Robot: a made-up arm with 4 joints.
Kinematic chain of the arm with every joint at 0, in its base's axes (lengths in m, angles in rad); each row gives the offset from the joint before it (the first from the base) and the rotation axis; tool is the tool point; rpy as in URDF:
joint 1: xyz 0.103 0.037 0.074 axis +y
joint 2: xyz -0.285 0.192 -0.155 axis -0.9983 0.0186 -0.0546
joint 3: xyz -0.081 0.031 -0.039 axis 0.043 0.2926 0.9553
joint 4: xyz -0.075 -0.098 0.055 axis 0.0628 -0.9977 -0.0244
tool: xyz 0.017 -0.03 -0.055 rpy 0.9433 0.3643 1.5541
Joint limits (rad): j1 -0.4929..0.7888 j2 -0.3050..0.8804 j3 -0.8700..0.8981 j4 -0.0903..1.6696
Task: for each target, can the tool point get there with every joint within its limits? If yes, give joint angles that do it. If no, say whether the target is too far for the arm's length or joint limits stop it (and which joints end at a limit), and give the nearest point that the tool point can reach.
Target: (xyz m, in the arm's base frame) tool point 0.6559 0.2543 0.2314
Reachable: no: joint limits stop it (at a limit: joint 1, joint 2, joint 3, joint 4) | nearest point -0.1523 0.2034 0.1976 | short by 0.810 m
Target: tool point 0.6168 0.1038 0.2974
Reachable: no: joint limits stop it (at a limit: joint 1, joint 2, joint 4) | nearest point -0.1533 0.2016 0.2067 | short by 0.782 m
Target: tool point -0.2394 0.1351 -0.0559
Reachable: yes | joints 0.0557 0.1854 0.4164 0.8662
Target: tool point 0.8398 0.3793 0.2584
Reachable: no: too far | nearest point -0.1523 0.2034 0.1976 | short by 1.009 m
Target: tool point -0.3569 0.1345 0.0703
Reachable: yes | joints 0.3284 0.4314 -0.1132 0.1079
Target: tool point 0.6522 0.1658 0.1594
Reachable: no: joint limits stop it (at a limit: joint 1, joint 2, joint 3, joint 4) | nearest point -0.0572 0.1636 -0.1877 | short by 0.790 m
